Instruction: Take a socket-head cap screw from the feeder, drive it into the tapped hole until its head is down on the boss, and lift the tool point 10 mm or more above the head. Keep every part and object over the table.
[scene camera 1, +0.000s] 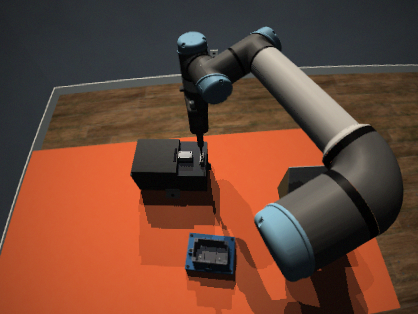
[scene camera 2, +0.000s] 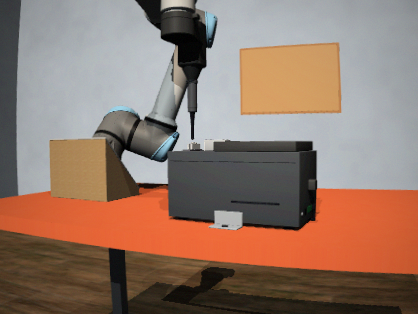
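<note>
The screw feeder (scene camera 1: 155, 156) (scene camera 2: 200, 185) is a dark grey box, with a small silver pick-up part (scene camera 1: 202, 159) (scene camera 2: 194, 146) at one end of its top. My screwdriver (scene camera 1: 201, 150) (scene camera 2: 192, 138) points straight down, its thin black bit tip a little above that part, with a small gap in the scene camera 2 view. No screw can be made out on the tip; one in the pick-up is too small to tell. A grey open housing (scene camera 1: 212, 257) sits in a blue fixture (scene camera 1: 232, 246) on the orange table in the scene camera 1 view. Its boss and tapped hole cannot be told apart.
A light block (scene camera 1: 185, 155) (scene camera 2: 212, 145) stands on the feeder's top beside the raised dark cover (scene camera 2: 265, 146). A small white bracket (scene camera 2: 228, 219) is at the feeder's foot. A tan-sided wedge block (scene camera 2: 78, 170) stands near the arm's base. The orange mat (scene camera 1: 75, 225) covers the table.
</note>
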